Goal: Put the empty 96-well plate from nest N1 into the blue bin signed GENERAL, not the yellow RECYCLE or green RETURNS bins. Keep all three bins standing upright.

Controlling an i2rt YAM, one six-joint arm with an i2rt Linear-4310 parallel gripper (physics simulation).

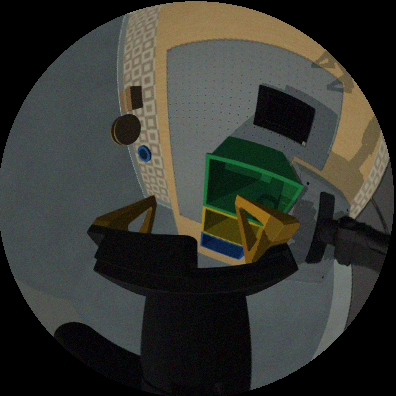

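Pixels of known places: gripper, fingertip midpoint: [195, 198]; arm's base, link origin: [321, 228].
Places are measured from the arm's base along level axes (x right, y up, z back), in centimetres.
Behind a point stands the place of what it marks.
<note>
My gripper [195, 198] @(z -32.3, x 11.6, y 12.1 cm) is open, its two orange fingers wide apart with no object between them. A dark, rectangular plate-like thing [284, 115] @(z -18.6, x 22.1, y -13.4 cm) lies on the grey perforated board at the upper right, away from the fingers; whether its wells are empty is too dark to tell. The green bin [245, 182] @(z -26.8, x 0.4, y -10.1 cm) stands upright near the centre, just beyond the right finger. The yellow bin [220, 227] @(z -31.2, x -12.4, y -0.4 cm) is beside it, partly hidden by the right finger. The blue bin [220, 246] @(z -29.6, x -25.8, y 0.4 cm) is lowest in the row, partly behind that finger. No signs on the bins are readable.
The grey perforated board [200, 100] @(z -42.2, x 24.1, y -14.9 cm) lies on a wooden table [200, 20]. A patterned strip [150, 130] runs at the left, with a brown block [134, 98], a dark round thing [126, 129] and a small blue ring-shaped thing [140, 154]. The arm's dark base [347, 240] @(z -4.1, x 9.6, y 10.4 cm) is at the right.
</note>
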